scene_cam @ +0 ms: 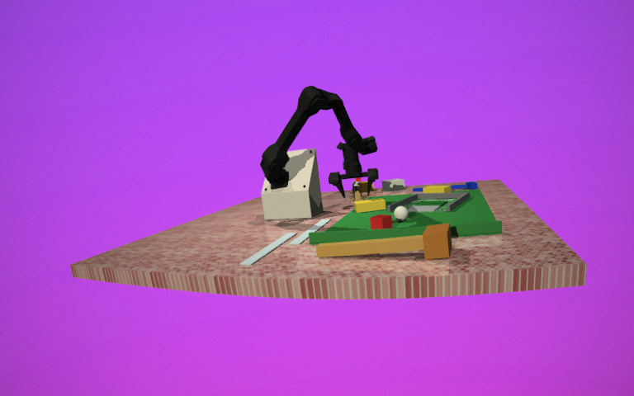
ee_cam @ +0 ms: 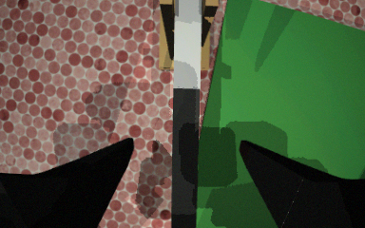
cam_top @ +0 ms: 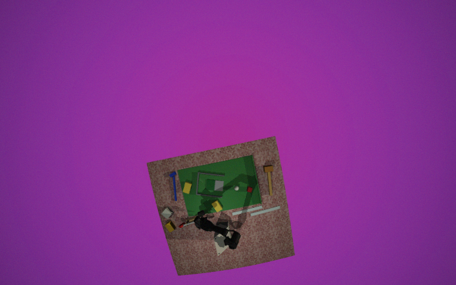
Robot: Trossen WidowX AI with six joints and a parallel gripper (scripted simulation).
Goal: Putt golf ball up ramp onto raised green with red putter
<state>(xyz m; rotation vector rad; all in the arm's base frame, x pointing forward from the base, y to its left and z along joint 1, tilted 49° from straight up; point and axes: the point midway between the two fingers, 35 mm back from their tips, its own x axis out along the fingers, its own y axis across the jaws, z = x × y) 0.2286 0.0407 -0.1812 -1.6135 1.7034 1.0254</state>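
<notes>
The wooden stand is 130 mm to the left of my gripper tip and 20 mm behind it. The rest, counted from my gripper tip: blue putter (360 mm ahead, 200 mm to the left, 20 mm below); then mustard cube (370 mm to the left, 40 mm behind, 10 mm below); then green mat (240 mm ahead, 220 mm to the right, 30 mm below).
</notes>
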